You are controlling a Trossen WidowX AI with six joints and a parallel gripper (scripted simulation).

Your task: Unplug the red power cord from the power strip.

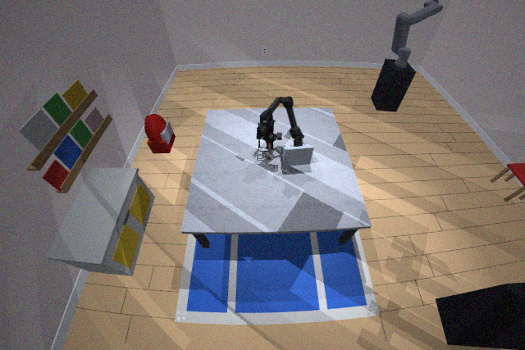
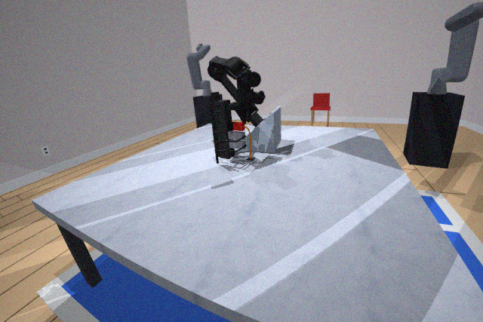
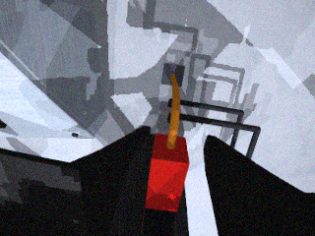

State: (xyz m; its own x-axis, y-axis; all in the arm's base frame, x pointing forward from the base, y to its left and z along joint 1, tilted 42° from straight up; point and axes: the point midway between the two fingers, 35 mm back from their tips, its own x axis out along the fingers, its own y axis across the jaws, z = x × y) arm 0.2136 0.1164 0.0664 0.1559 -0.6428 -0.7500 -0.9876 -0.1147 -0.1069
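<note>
Right now the red plug is 60 mm to the right of my gripper tip and 10 mm below it.
</note>
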